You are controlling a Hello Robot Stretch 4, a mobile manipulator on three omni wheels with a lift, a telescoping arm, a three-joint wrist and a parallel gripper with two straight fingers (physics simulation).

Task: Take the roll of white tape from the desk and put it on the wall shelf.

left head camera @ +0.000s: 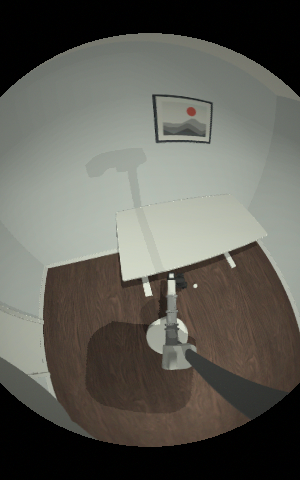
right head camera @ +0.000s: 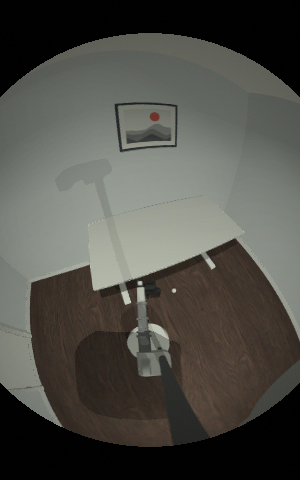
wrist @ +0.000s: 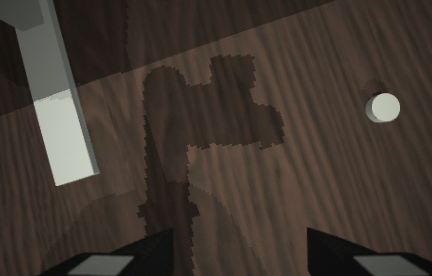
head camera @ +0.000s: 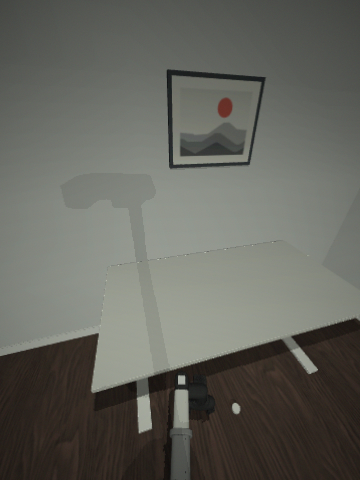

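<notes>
A small white cylinder (head camera: pixel 236 408) (left head camera: pixel 195 286) (right head camera: pixel 174 290) (wrist: pixel 385 107) stands on the floor in front of the desk, right of my gripper; it may be the roll of white tape, but no hole shows in it. No roll shows on the pale desk (head camera: pixel 240 300) (left head camera: pixel 200 225) (right head camera: pixel 170 235). My gripper (wrist: pixel 239 249) is open and empty, with its two dark fingers wide apart above the floor. In the head view my gripper (head camera: pixel 201 400) hangs just in front of the desk's front edge. The wall shelf does not show in these views.
A framed picture (head camera: pixel 212 161) (left head camera: pixel 182 140) (right head camera: pixel 148 147) hangs on the wall behind the desk. The desk's left foot (head camera: pixel 144 410) (wrist: pixel 67 145) reaches forward on the floor left of my gripper. Its right foot (head camera: pixel 302 357) lies farther right. My round white base (left head camera: pixel 157 336) shows below the arm.
</notes>
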